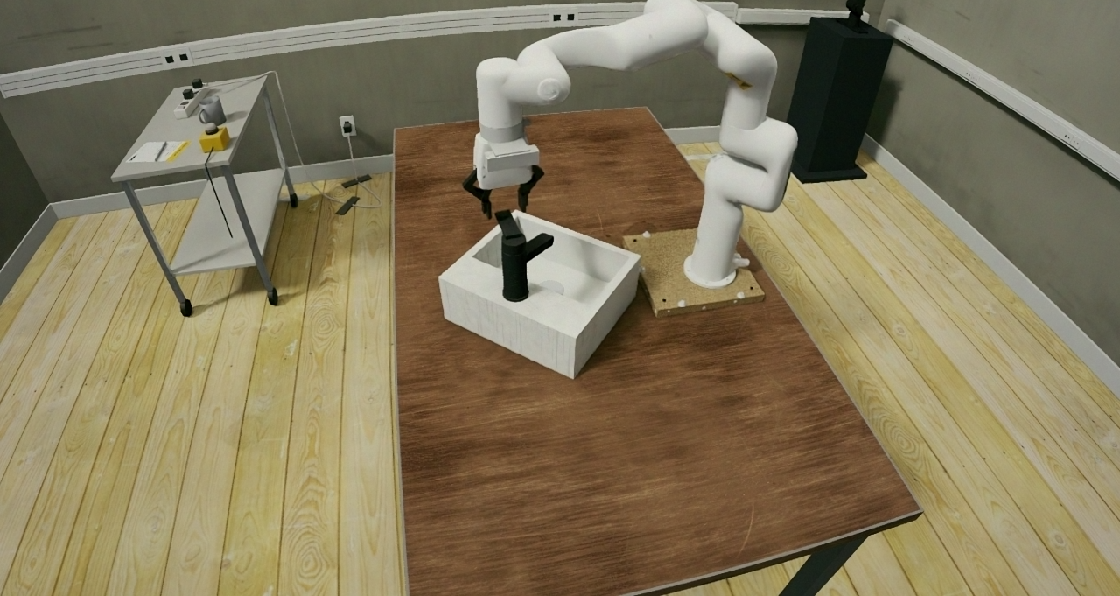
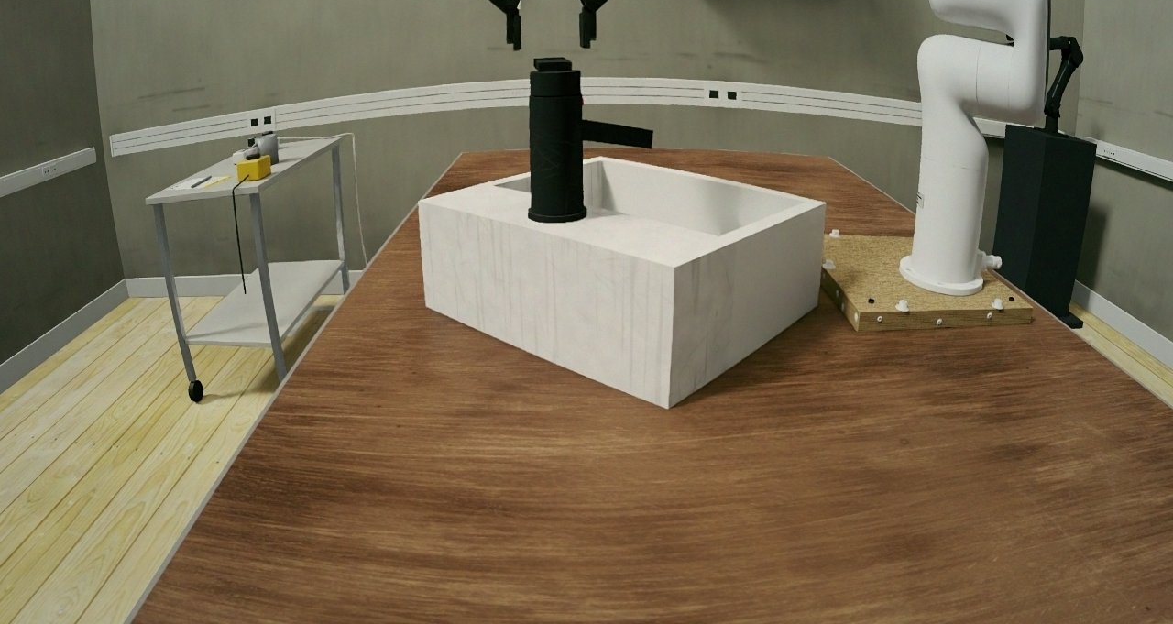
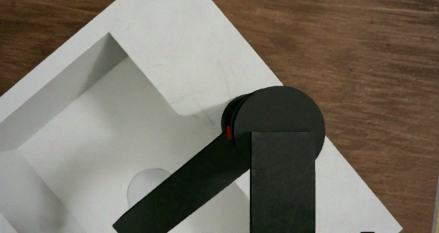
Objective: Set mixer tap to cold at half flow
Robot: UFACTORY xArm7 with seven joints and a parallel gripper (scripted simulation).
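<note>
My hand is 20 mm to the right of the lever and 30 mm above it. Also, from my hand: black mixer tap: 20 mm behind, 40 mm to the left, 80 mm below; then white sink block: 90 mm behind, 30 mm to the right, 260 mm below.
</note>
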